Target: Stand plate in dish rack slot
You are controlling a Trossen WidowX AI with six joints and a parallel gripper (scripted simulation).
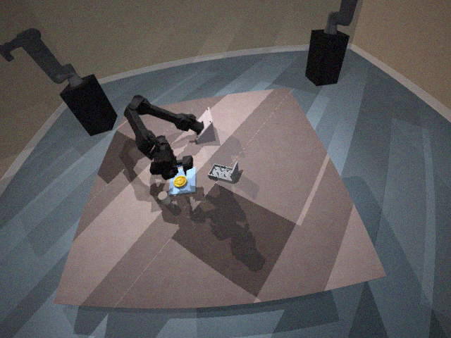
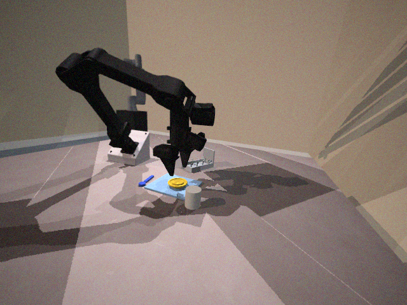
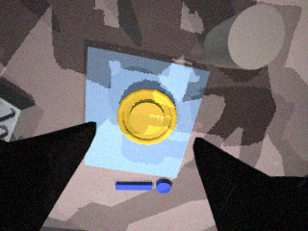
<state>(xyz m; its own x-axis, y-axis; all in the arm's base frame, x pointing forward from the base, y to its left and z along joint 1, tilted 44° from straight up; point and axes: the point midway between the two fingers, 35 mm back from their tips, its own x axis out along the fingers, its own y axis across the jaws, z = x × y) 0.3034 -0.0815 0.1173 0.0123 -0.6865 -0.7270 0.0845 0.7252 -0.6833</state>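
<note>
Right now my gripper tip is 40 mm above the yellow plate. The rest, counted from my gripper tip: small blue spoon (120 mm behind, 60 mm below, 10 mm to the right); cream cup (80 mm ahead, 70 mm to the right, 30 mm below); grey dish rack (210 mm to the left, 40 mm below).
</note>
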